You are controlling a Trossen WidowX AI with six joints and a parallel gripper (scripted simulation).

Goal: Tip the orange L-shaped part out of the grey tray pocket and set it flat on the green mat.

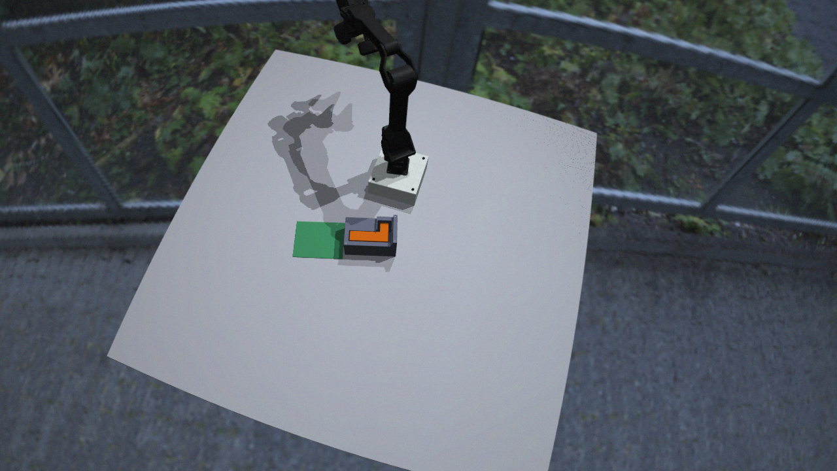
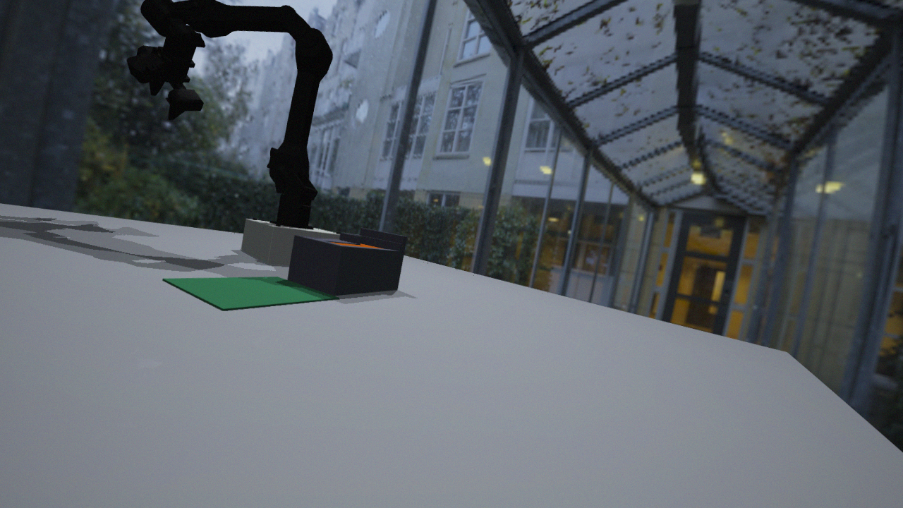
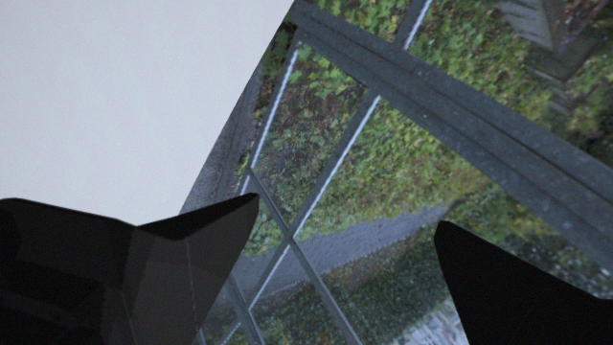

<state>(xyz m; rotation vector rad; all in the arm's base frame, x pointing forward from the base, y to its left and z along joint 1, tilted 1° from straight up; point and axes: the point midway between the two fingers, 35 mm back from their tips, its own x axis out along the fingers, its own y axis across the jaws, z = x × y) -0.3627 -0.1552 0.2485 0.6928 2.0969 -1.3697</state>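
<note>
The orange L-shaped part is 63 cm ahead of my gripper tip, 12 cm to the left of it and 24 cm below it. Round my gripper tip: green mat: 64 cm ahead, 5 cm to the right, 30 cm below.
</note>
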